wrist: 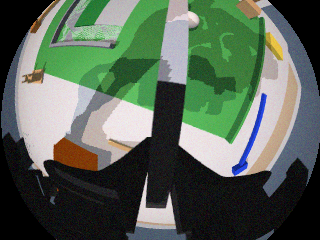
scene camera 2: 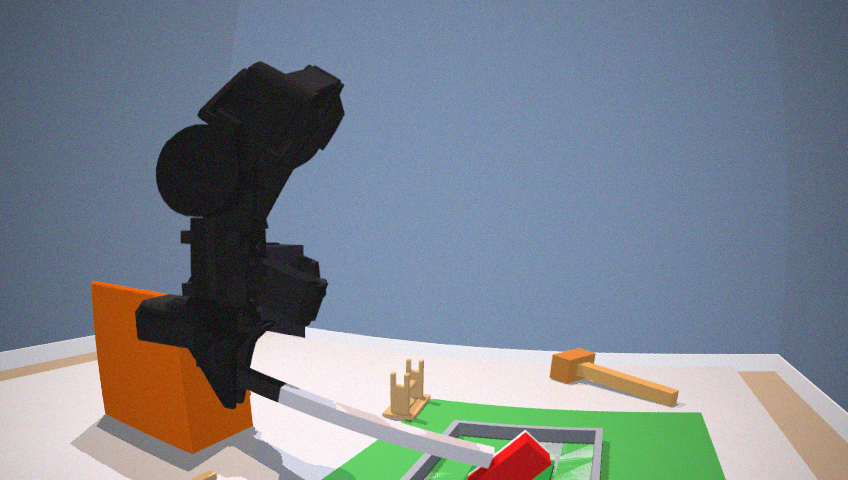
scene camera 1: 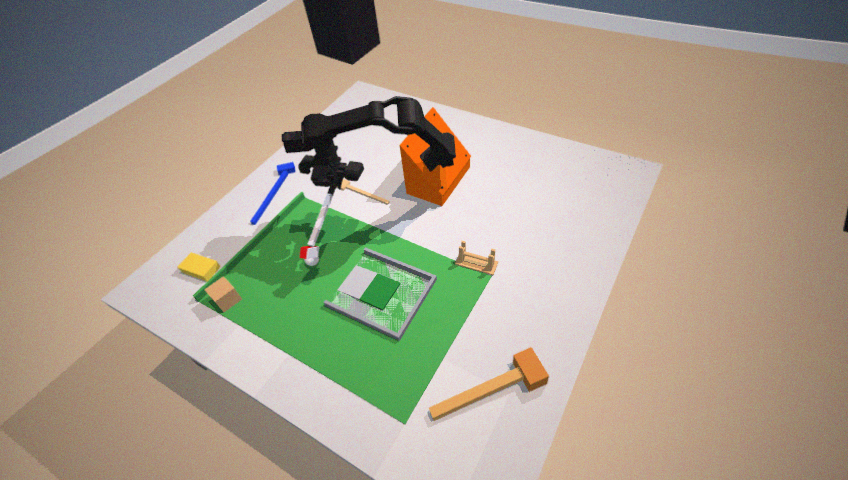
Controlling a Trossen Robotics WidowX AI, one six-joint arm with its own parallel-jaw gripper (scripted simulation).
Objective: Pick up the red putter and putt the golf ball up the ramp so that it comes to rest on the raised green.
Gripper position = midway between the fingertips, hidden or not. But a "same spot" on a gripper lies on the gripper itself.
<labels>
The gripper shows in the wrist view, in scene camera 2 and in scene camera 1 (pixel 337 188). One and the same spot on the gripper: (wrist: pixel 112 196) is (scene camera 2: pixel 260 326).
</labels>
